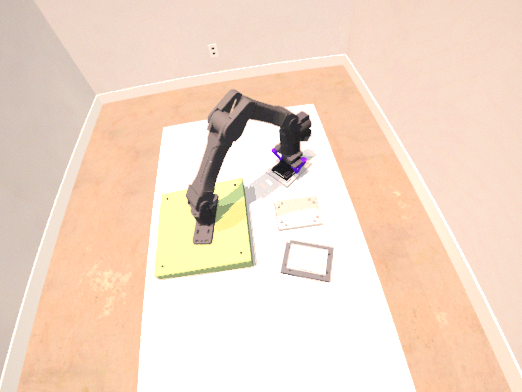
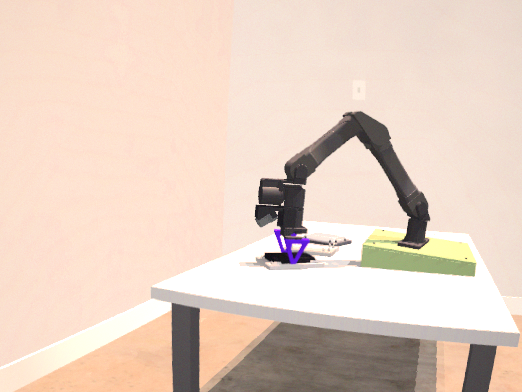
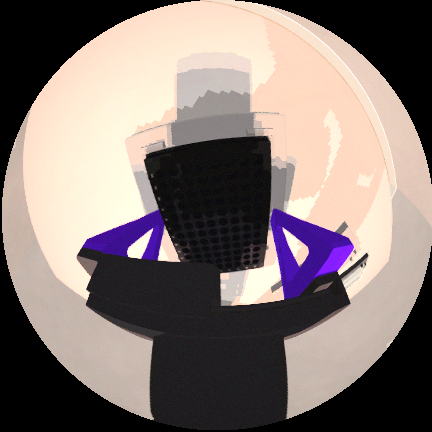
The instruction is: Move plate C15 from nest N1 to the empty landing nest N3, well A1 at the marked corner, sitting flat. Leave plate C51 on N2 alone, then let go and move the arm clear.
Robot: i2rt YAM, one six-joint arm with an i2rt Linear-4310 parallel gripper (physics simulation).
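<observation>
A black many-well plate [image 1: 282, 171] [image 2: 274, 257] [image 3: 215, 175] lies flat on a pale nest [image 1: 287, 183] [image 2: 280, 266] at the far end of the row. My gripper [image 1: 288, 165] [image 2: 290, 256] [image 3: 217, 214] is open, low over this plate, with its purple fingers spread to either side; contact cannot be judged. A pale empty nest [image 1: 298, 213] [image 2: 315, 249] with small corner posts is in the middle of the row. A white plate [image 1: 307, 260] [image 3: 356, 275] sits in a dark grey nest [image 1: 286, 261] [image 2: 345, 242] beyond it. Labels and the marked corner cannot be read.
The arm stands on a thick yellow-green base block [image 1: 175, 250] [image 2: 415, 260] beside the nests. All of this is on a white table [image 1: 260, 330] [image 2: 330, 300]. The arm's shadow falls across the table between the block and the black plate's nest.
</observation>
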